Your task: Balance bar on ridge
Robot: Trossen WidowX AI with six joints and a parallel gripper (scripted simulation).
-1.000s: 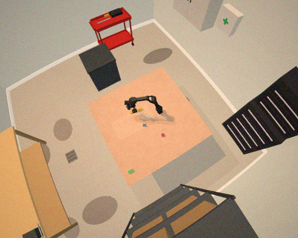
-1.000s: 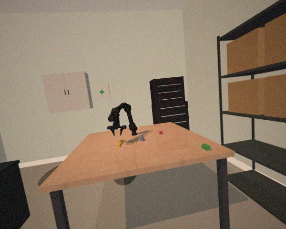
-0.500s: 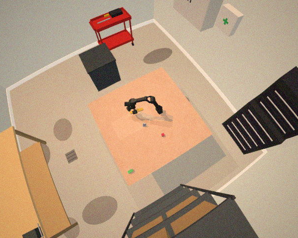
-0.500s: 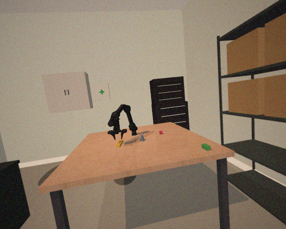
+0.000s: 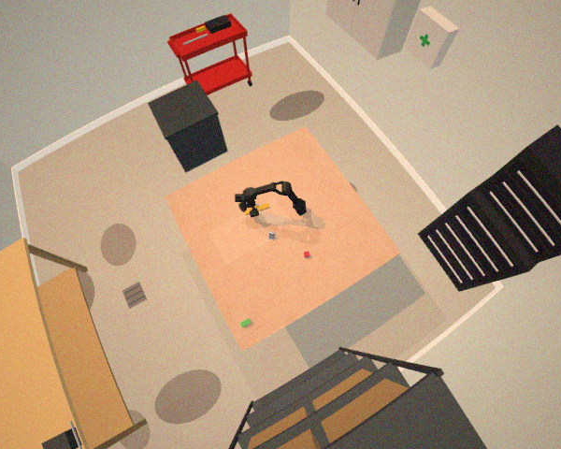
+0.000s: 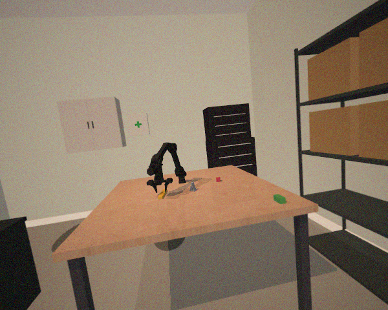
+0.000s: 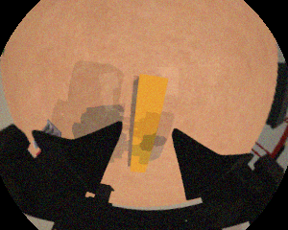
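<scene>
Right now my gripper tip is 30 mm past the yellow bar, 10 mm to the right of it and 20 mm above it. The rest, counted from my gripper tip: green block: 430 mm ahead, 680 mm to the left, 10 mm below; then red block: 160 mm behind, 490 mm to the left, 10 mm below.
</scene>
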